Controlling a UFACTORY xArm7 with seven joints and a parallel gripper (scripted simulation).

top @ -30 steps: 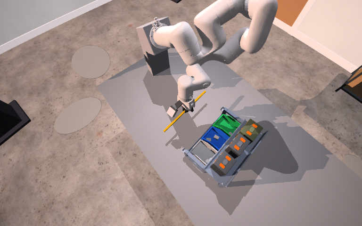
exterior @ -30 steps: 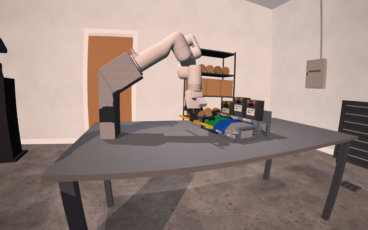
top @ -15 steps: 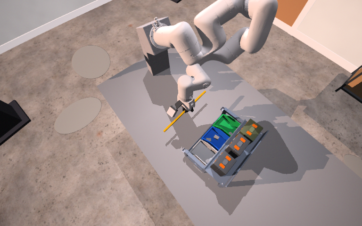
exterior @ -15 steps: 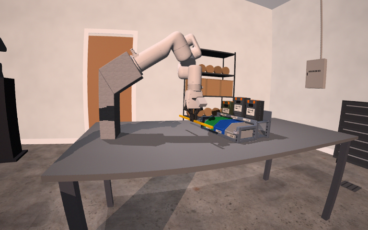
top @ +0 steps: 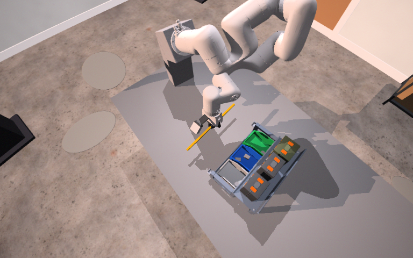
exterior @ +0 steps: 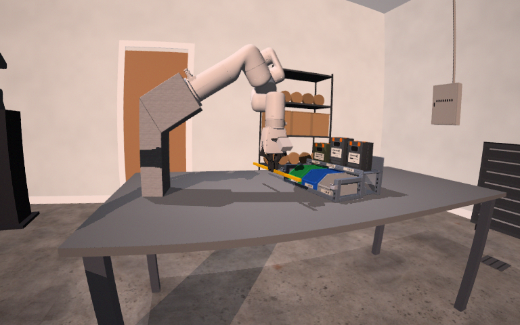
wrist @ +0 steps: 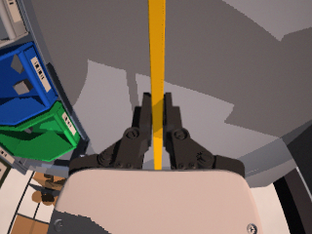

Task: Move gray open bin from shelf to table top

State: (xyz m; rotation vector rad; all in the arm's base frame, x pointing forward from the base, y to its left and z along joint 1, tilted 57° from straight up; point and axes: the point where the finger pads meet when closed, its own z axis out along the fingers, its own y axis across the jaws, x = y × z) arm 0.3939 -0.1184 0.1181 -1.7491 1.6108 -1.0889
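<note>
My gripper is now 20 mm above the yellow bar. Round my hand: gray open bin 260 mm ahead, 130 mm to the right, 70 mm below; then green bin 270 mm ahead, 100 mm to the left, 70 mm below; then blue bin 260 mm ahead, 70 mm below, 20 mm to the right.
</note>
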